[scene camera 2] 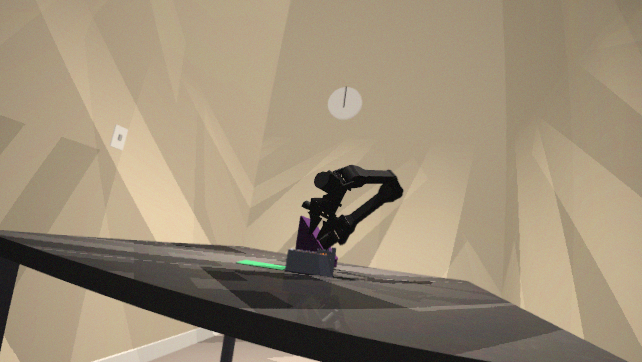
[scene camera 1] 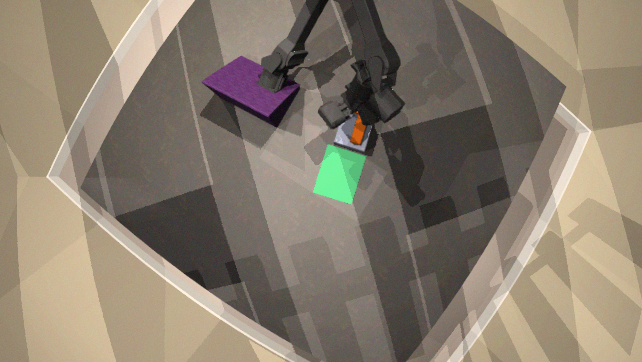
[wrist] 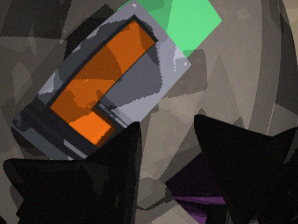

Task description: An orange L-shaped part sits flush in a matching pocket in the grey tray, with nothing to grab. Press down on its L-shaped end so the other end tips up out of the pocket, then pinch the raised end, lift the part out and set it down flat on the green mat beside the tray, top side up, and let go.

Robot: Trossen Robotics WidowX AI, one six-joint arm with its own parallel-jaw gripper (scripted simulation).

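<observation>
Green mat [scene camera 1: 338, 178], orange L-shaped part [wrist: 75, 104] in sight. My gripper too: [scene camera 1: 344, 116], [scene camera 2: 313, 237], [wrist: 167, 124].
</observation>
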